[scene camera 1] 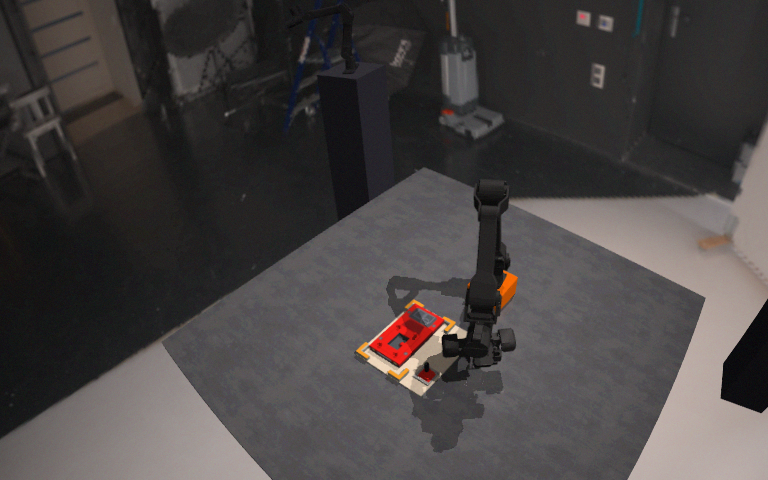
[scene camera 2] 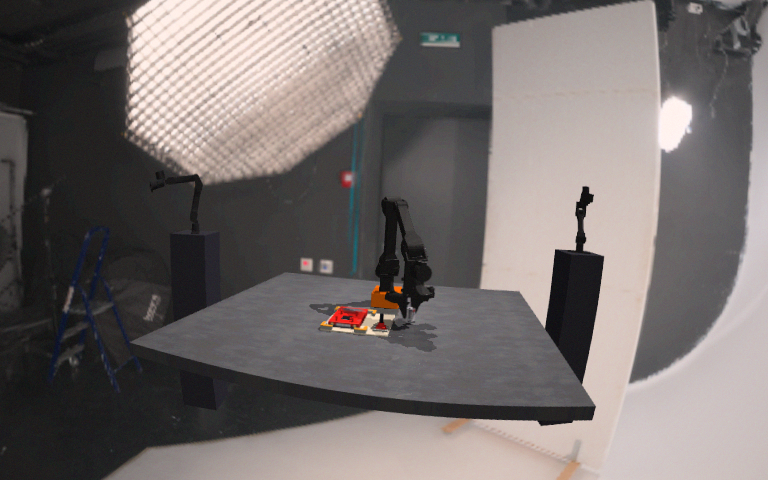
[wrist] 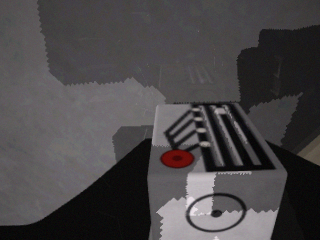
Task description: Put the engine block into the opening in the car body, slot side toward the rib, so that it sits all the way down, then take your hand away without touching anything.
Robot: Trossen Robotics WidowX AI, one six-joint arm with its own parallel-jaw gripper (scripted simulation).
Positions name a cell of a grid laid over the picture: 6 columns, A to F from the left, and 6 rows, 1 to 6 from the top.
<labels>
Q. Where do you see an engine block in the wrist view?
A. D5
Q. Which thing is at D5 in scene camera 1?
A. A red car body.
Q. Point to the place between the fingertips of my gripper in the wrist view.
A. D4
</labels>
